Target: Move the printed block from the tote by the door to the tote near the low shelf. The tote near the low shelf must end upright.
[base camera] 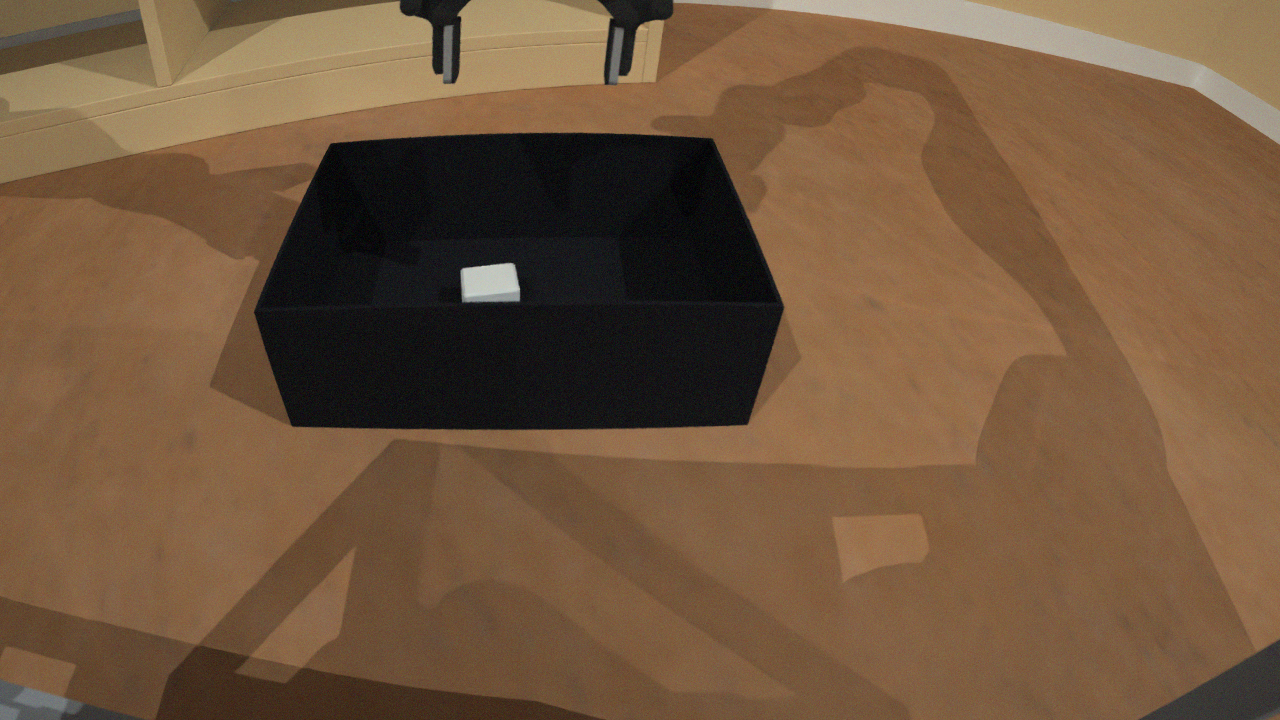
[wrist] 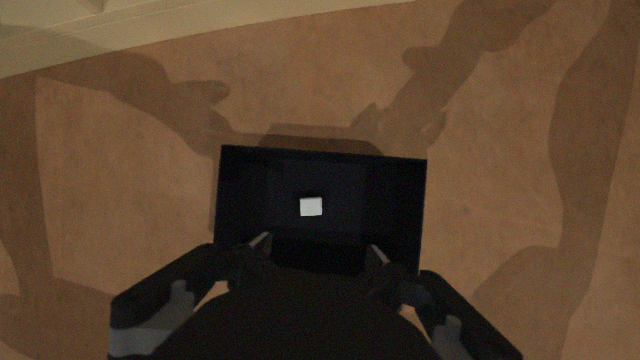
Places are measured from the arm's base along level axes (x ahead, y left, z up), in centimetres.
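Pixels of known places: gripper, fingertip midpoint: (base camera: 529, 78) (wrist: 318, 249).
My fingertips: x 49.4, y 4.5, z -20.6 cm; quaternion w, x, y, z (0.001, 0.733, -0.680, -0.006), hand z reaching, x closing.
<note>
For each thing: its top centre in the pictures, then the offset to it from my fingertips. Level surfaces: height alone.
- white block at its top centre: (base camera: 489, 277) (wrist: 310, 207) dx +1.1, dy +2.4, dz -15.9 cm
- tote at its top centre: (base camera: 511, 202) (wrist: 316, 221) dx +0.4, dy +0.8, dz -9.1 cm
- brown floor at its surface level: dz -19.1 cm
A white block (base camera: 489, 282) (wrist: 311, 206) lies on the floor of a black tote, a little left of its middle in the base camera view. The tote (base camera: 519, 367) (wrist: 424, 200) stands upright on the brown floor, close to a low wooden shelf. My gripper (base camera: 531, 78) (wrist: 318, 249) is open and empty, with its fingers wide apart. It hangs high above the tote, clear of its rim and of the block. The other tote, by the door, does not show in these views.
The low pale wooden shelf (base camera: 304, 94) (wrist: 150, 37) runs along the back left, behind the tote. A white baseboard (base camera: 1029, 44) and a yellowish wall (base camera: 1181, 35) curve around the back right. Shadows of the arm fall across the brown floor (base camera: 895, 295).
</note>
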